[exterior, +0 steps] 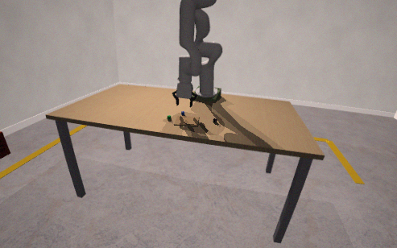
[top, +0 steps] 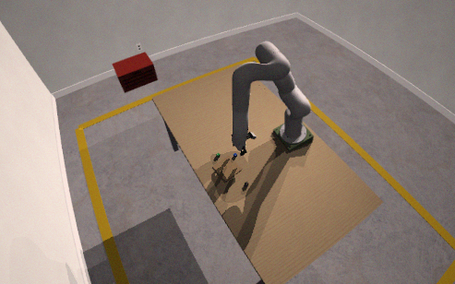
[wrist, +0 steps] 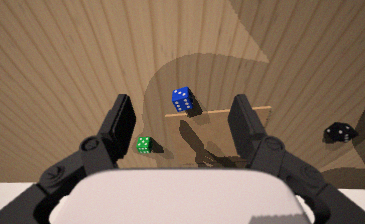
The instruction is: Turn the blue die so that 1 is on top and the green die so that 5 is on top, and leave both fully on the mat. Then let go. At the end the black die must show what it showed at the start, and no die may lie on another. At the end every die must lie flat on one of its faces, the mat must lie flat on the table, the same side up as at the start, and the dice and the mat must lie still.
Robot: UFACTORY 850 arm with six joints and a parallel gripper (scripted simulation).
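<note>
Right now the blue die is 30 mm ahead of my hand and 50 mm below it. Round my hand: mat 120 mm ahead, 70 mm to the left, 60 mm below; then black die 60 mm ahead, 230 mm to the left, 50 mm below; then green die 130 mm ahead, 50 mm to the right, 50 mm below.
</note>
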